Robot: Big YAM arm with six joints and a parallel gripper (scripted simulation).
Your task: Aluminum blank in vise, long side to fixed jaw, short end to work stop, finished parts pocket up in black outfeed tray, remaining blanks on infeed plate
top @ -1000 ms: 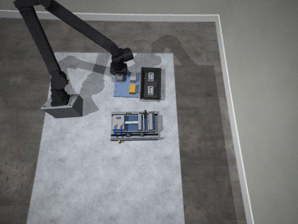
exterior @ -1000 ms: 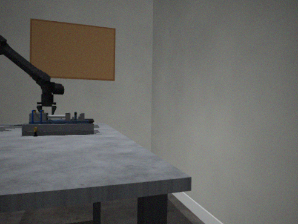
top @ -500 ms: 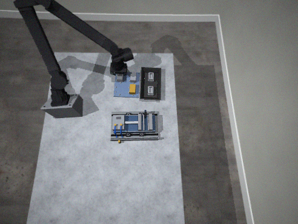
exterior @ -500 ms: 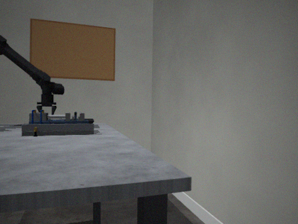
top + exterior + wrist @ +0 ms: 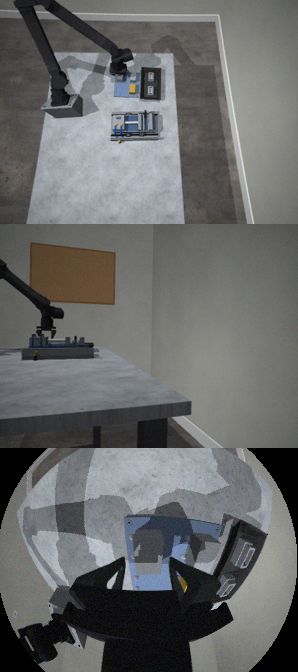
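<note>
My gripper is now 30 mm above the gray block. The rest, counted from my hand: yellow brass blank (110 mm to the right, 70 mm ahead, 30 mm below); vise (350 mm to the right, 40 mm ahead, 20 mm below); blue infeed plate (50 mm to the right, 50 mm below, 40 mm ahead).
</note>
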